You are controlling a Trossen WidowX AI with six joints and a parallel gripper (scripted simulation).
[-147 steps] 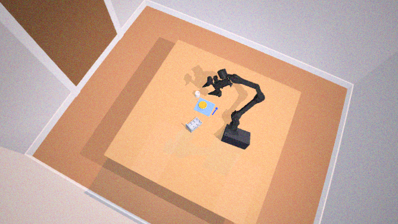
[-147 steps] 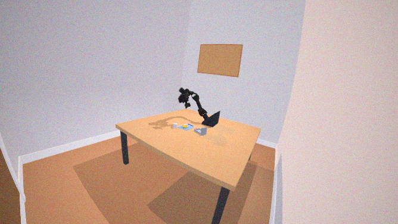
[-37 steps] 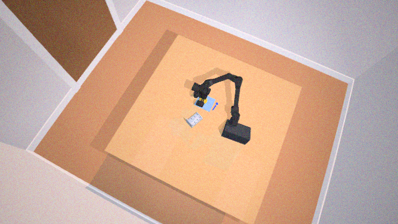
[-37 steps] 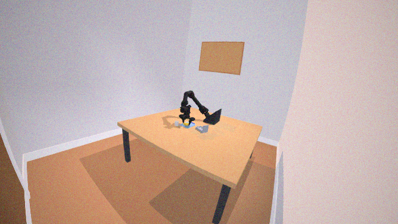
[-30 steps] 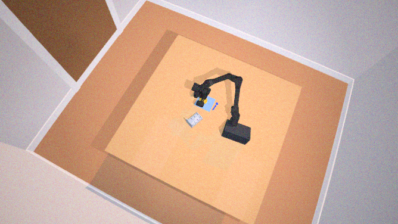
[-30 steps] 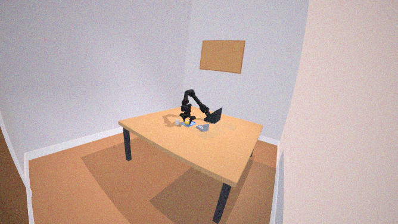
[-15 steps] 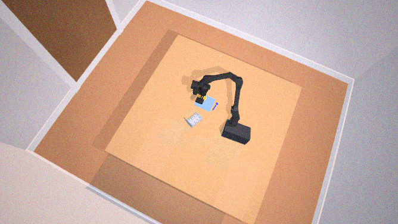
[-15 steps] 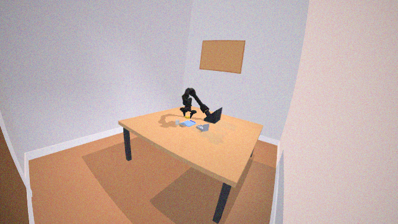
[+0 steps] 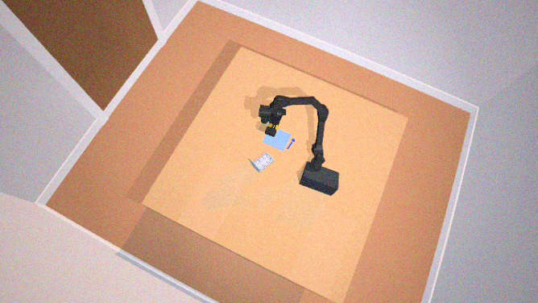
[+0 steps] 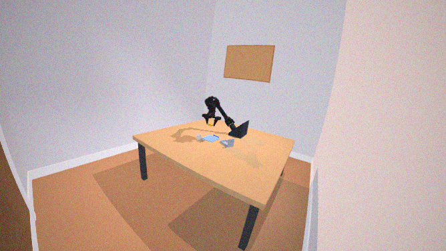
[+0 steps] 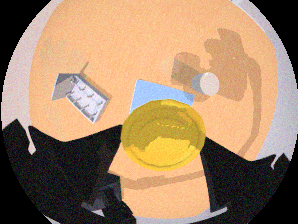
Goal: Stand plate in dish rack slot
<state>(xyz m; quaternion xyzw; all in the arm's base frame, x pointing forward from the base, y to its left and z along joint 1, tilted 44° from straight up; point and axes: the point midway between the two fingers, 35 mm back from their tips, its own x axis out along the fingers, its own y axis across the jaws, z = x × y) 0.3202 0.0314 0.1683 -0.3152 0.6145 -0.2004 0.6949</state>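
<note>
The grey dish rack lies 19 cm to the left of my gripper tip, 12 cm below it and 3 cm behind it. From my gripper tip the other things lie so: white cup 12 cm below, 8 cm to the right, 7 cm ahead; then light blue mat 14 cm below, 3 cm behind; then yellow plate 1 cm above.
</note>
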